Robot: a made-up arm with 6 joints.
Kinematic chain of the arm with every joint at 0, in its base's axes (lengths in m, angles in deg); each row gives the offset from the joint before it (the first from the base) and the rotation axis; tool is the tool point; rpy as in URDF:
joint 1: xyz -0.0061 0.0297 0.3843 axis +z
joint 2: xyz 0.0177 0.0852 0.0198 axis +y
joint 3: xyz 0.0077 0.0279 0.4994 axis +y
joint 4: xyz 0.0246 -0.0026 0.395 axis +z
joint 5: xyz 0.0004 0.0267 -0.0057 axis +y
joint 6: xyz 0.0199 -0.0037 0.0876 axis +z
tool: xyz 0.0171 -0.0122 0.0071 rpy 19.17 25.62 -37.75
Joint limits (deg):
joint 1: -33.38..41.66
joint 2: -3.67..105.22
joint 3: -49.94..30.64
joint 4: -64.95..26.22
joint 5: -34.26..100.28
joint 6: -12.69..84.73
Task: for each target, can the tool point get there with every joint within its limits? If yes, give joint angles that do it. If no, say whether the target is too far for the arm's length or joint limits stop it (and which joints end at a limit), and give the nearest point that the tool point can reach.
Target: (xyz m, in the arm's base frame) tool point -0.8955 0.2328 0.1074
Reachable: no: joint limits stop it (at a limit: joint 2, joint 3, joint 4, joint 5, joint 6) | nearest point -0.4241 0.1252 1.1794 | short by 1.176 m
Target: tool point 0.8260 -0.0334 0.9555
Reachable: yes | joints -13.51 47.38 8.20 14.94 3.88 2.45
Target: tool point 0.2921 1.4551 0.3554
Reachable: no: too far | nearest point 0.5930 0.8086 0.3641 | short by 0.713 m
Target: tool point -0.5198 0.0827 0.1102
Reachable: no: joint limits stop it (at a limit: joint 1, joint 2, joint 3, joint 5) | nearest point 0.3846 0.5698 -0.0497 | short by 1.040 m
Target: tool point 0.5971 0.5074 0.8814
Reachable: yes | joints 34.29 63.34 -30.52 -39.81 72.61 6.00
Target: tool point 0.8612 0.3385 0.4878
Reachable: yes | joints 16.26 81.39 -9.52 -40.43 66.92 5.57
